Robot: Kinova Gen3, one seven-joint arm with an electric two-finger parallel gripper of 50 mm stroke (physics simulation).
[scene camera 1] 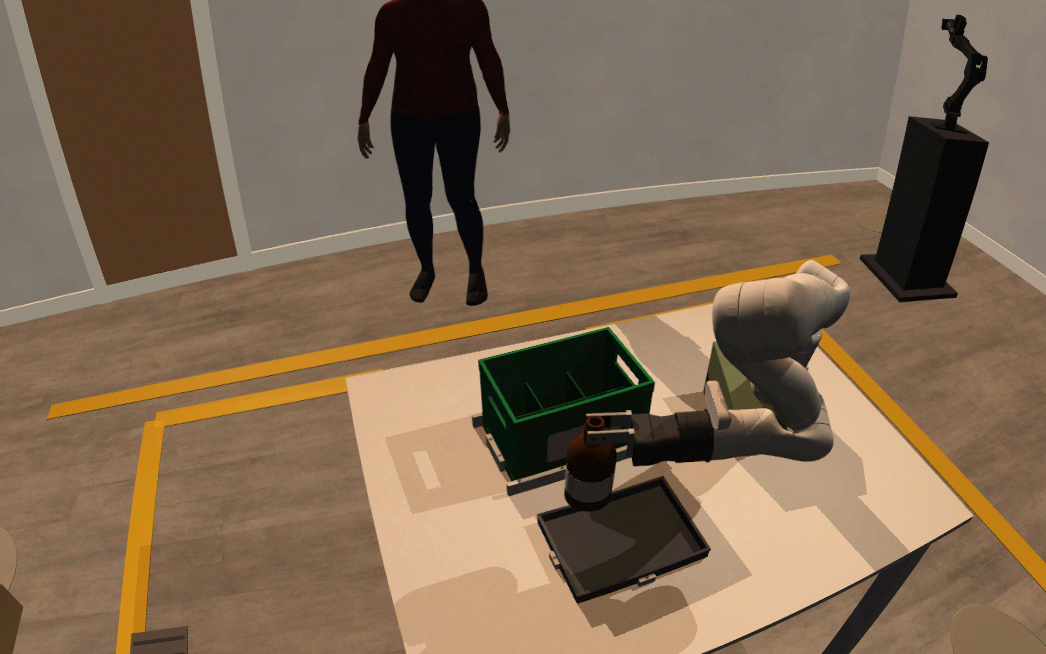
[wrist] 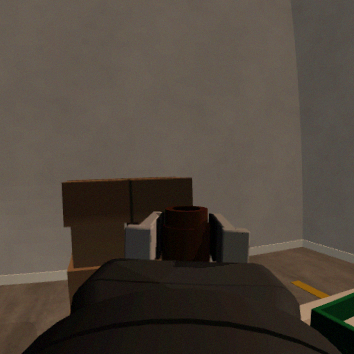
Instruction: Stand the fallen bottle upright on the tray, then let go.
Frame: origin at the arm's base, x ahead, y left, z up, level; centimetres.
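Where they show: gripper, fingertip midpoint: (scene camera 1: 586,429) (wrist: 185,228).
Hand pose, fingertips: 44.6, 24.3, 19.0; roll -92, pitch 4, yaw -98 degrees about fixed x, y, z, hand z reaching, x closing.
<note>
After its pixels a point has its place, as x, y, z.
The brown bottle (scene camera 1: 590,466) {44.5, 27.9, 15.0} with a pale label band is upright in the scene view, its neck up. Its lower end overlaps the back left edge of the tray in that view; whether it touches the tray cannot be told. In the wrist view the bottle's neck (wrist: 186,237) {42.1, 24.6, 19.0} stands upright between the fingers. My gripper (scene camera 1: 607,428) {44.6, 24.3, 19.0} (wrist: 185,228) {44.6, 24.3, 19.0} is shut on the bottle's neck and reaches in level from the right. The dark shallow tray (scene camera 1: 644,583) {34.6, 34.3, -10.1} lies on the table in front of the green crate.
A green crate (scene camera 1: 532,439) {50.3, 8.1, 1.6} with dividers stands right behind the bottle and tray, with low rails at its base. It also shows at the lower right of the wrist view (wrist: 330,327) {50.7, 8.4, 5.9}. Brown boxes (wrist: 100,205) stand beyond the table. A person (scene camera 1: 435,115) stands behind the table.
</note>
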